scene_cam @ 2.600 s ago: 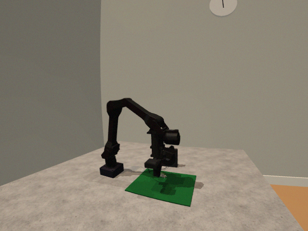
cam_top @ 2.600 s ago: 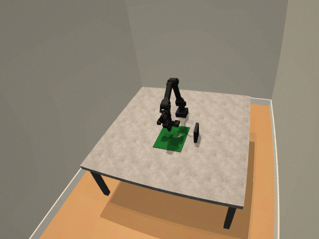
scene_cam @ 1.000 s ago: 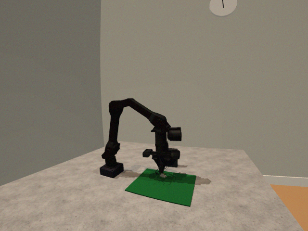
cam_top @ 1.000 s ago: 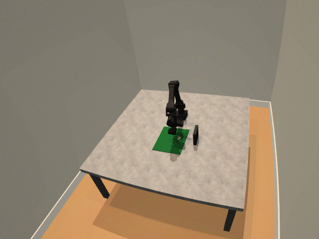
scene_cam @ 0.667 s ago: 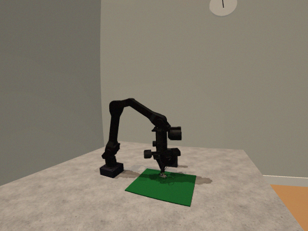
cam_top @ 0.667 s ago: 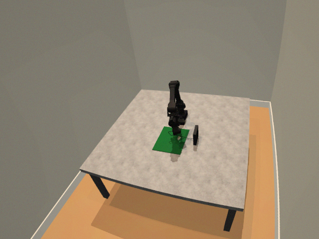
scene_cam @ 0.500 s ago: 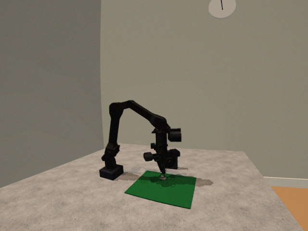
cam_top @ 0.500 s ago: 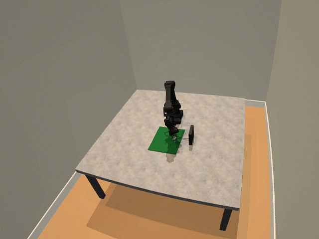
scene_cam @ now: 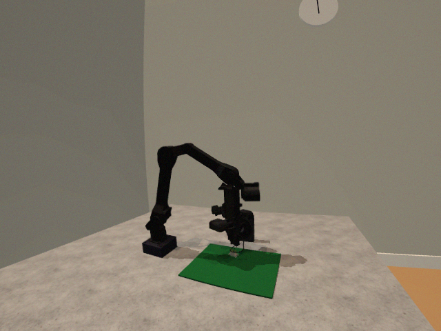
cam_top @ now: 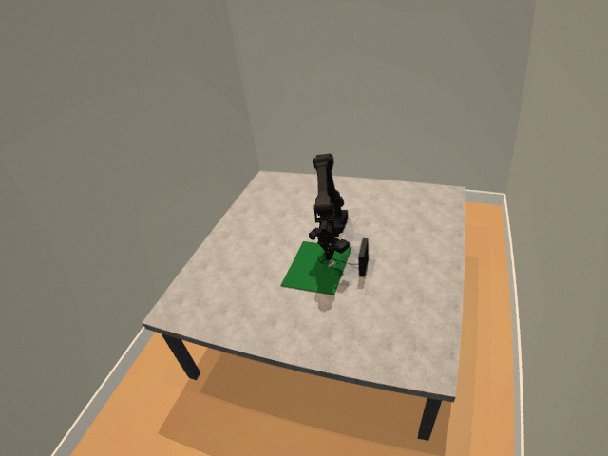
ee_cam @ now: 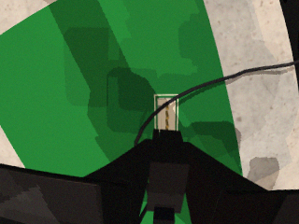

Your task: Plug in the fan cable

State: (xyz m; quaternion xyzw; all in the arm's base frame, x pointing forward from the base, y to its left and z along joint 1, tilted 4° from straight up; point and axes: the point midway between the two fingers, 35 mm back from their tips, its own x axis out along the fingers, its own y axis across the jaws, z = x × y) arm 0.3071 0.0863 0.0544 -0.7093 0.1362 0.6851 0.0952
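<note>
Now: the white-framed header 6 cm below my gripper tip. From my gripper tip the other things lie so: dark fan plug (1 cm ahead, 1 cm above); then green board (3 cm ahead, 6 cm to the right, 8 cm below); then black fan (2 cm behind, 14 cm to the left, 1 cm below).
</note>
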